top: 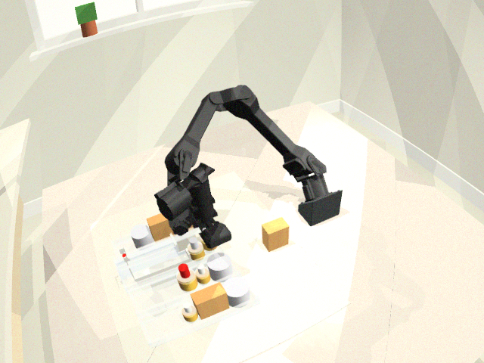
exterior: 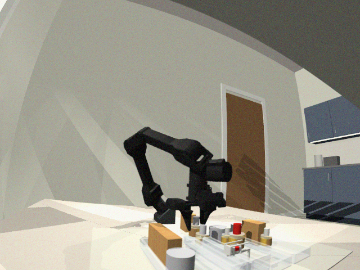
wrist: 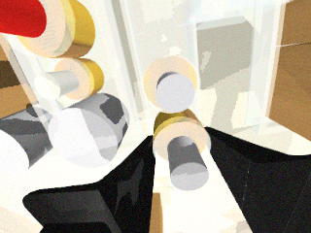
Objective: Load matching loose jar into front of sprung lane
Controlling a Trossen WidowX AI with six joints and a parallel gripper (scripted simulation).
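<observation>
My gripper tip is 150 mm short of the clear-walled lane, 20 mm to the left of it and 30 mm above it. From my gripper tip the other things lie so: red mark (230 mm ahead, 40 mm to the right, 20 mm above).
</observation>
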